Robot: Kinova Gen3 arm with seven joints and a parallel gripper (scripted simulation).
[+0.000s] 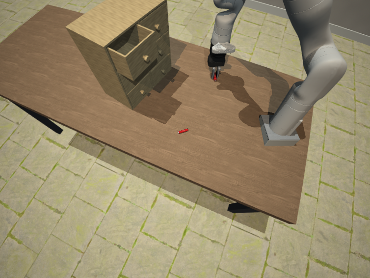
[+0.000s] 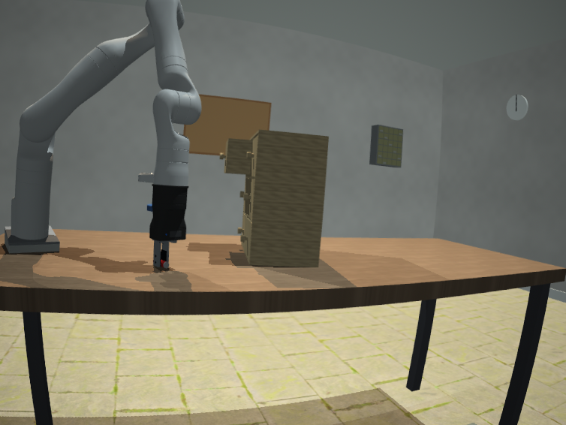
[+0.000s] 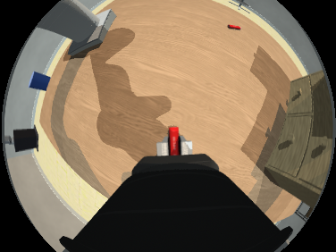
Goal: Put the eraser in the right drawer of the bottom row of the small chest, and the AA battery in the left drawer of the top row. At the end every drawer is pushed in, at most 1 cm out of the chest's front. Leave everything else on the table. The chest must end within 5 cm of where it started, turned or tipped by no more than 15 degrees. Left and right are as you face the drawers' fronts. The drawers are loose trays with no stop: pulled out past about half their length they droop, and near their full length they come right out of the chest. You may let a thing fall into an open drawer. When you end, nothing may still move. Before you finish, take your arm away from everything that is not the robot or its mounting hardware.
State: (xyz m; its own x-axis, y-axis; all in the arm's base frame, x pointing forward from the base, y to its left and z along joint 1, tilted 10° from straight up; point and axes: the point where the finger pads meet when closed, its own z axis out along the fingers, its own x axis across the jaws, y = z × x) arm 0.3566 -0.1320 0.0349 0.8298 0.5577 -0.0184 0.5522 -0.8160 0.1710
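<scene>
The red battery lies 10 mm behind my hand, 340 mm to the left of it and 20 mm below it. From my hand the other things lie so: red AA battery: 10 mm below.
</scene>
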